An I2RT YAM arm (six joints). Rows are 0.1 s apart.
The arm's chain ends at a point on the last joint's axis. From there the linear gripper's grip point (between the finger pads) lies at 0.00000 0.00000 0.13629 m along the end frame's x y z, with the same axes.
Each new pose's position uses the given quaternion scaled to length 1; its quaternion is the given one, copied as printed.
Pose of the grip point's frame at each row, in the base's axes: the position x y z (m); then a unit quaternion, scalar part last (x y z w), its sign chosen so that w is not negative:
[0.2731, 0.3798, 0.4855, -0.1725, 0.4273, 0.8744, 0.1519]
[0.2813, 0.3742, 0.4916, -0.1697, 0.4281, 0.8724, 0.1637]
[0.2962, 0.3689, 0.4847, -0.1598, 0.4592, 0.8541, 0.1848]
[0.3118, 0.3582, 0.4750, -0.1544, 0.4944, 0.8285, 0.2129]
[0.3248, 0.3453, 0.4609, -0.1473, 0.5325, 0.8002, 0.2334]
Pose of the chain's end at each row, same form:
[0.2965, 0.2708, 0.4071, -0.1725, 0.4273, 0.8744, 0.1519]
[0.3026, 0.2648, 0.4131, -0.1697, 0.4281, 0.8724, 0.1637]
[0.3103, 0.2539, 0.4128, -0.1598, 0.4592, 0.8541, 0.1848]
[0.3180, 0.2376, 0.4118, -0.1544, 0.4944, 0.8285, 0.2129]
[0.3231, 0.2198, 0.4078, -0.1473, 0.5325, 0.8002, 0.2334]

